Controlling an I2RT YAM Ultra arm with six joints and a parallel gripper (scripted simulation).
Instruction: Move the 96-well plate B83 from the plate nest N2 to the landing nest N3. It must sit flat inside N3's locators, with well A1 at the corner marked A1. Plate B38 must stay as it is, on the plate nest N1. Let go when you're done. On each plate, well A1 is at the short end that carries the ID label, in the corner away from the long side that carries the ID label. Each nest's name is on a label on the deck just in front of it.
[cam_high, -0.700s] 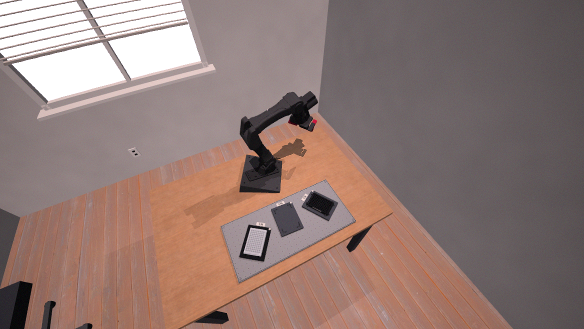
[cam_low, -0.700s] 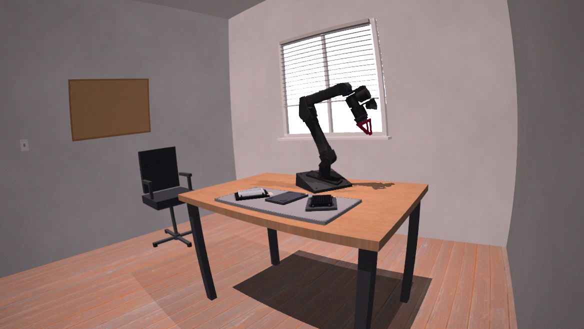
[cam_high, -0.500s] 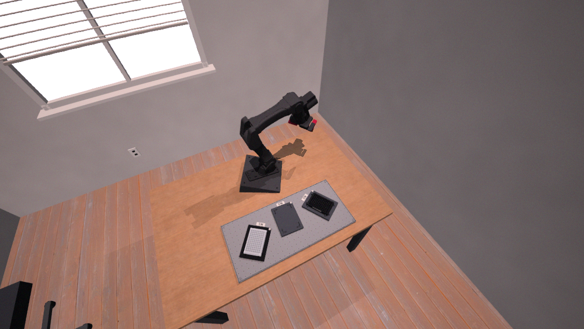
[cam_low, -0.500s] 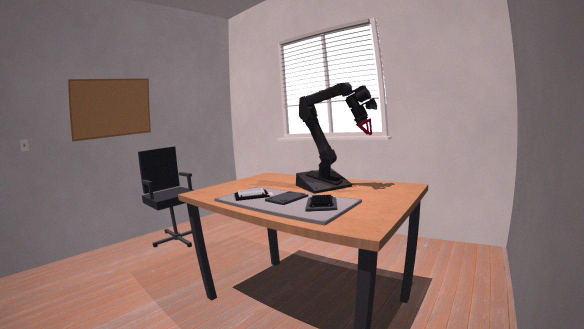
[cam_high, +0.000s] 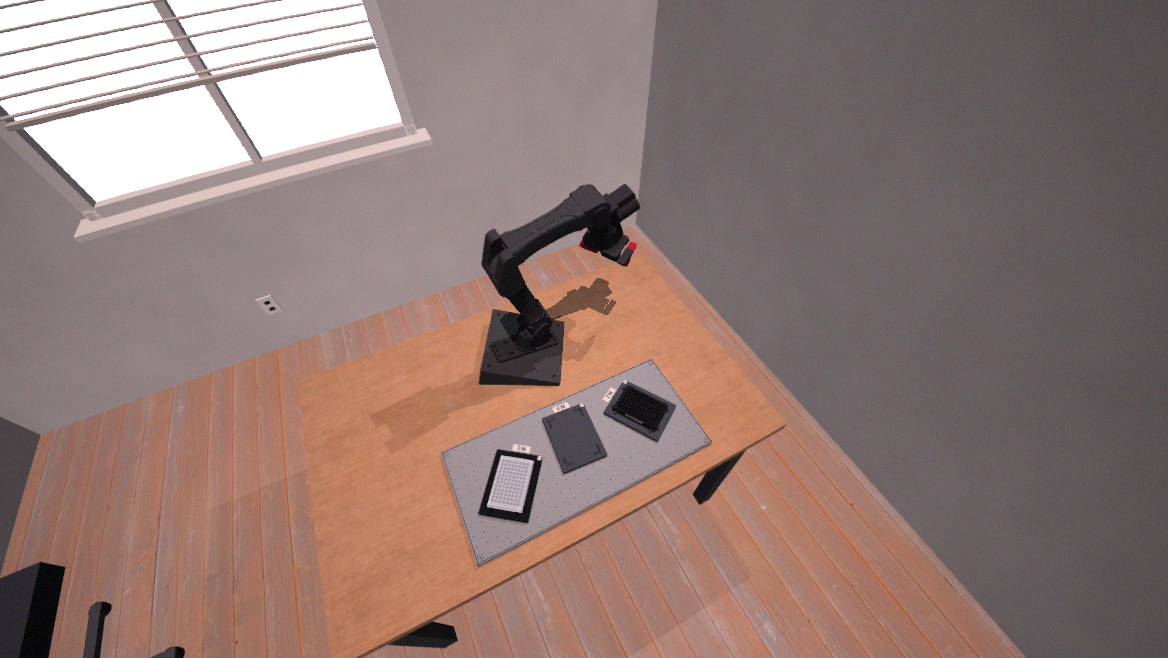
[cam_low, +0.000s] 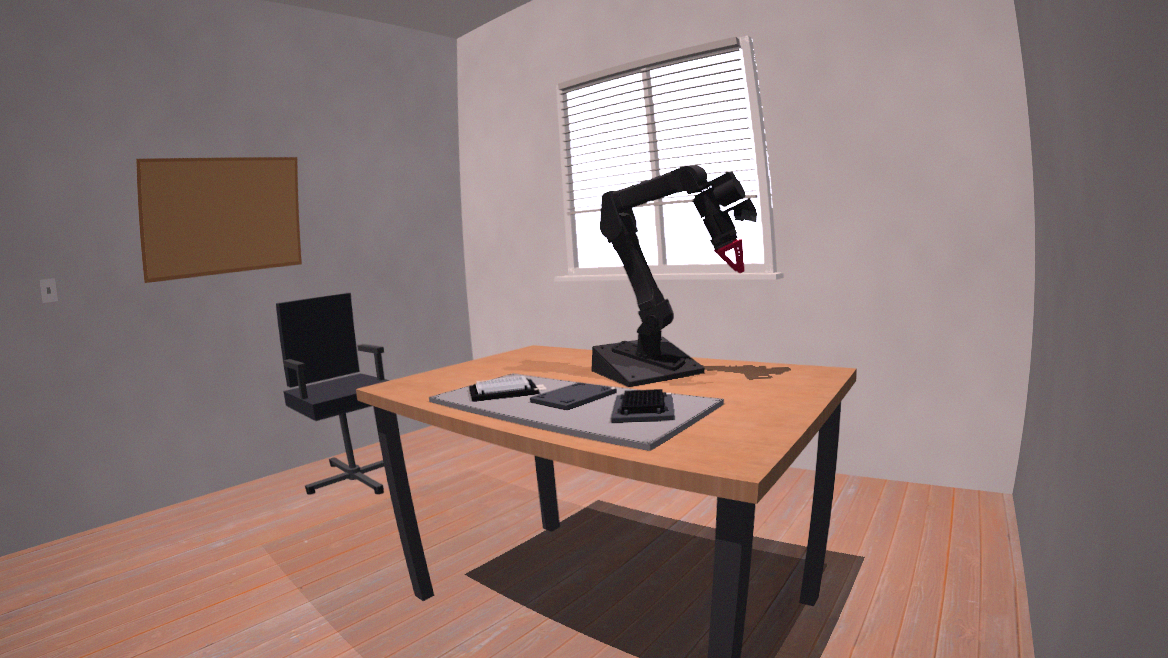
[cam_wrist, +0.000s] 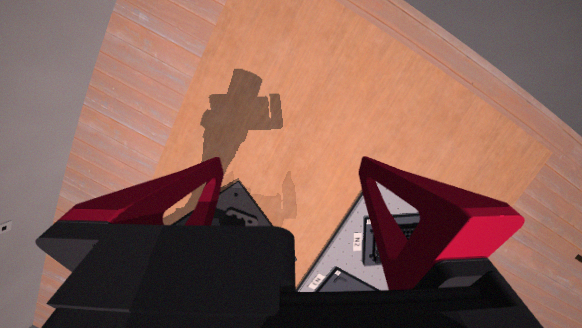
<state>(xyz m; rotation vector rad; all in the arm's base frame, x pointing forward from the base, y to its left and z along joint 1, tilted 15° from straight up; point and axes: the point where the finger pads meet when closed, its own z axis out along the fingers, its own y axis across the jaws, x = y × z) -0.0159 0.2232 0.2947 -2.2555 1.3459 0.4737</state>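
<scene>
My gripper is now 32 cm short of the black 96-well plate B83, 9 cm to the left of it and 25 cm above it. From my hand the other things lie so: N2 label: 24 cm ahead, 14 cm to the right, 27 cm below; then plate nest N2: 32 cm ahead, 9 cm to the right, 26 cm below; then dark landing nest N3: 30 cm ahead, 29 cm to the right, 26 cm below.
</scene>
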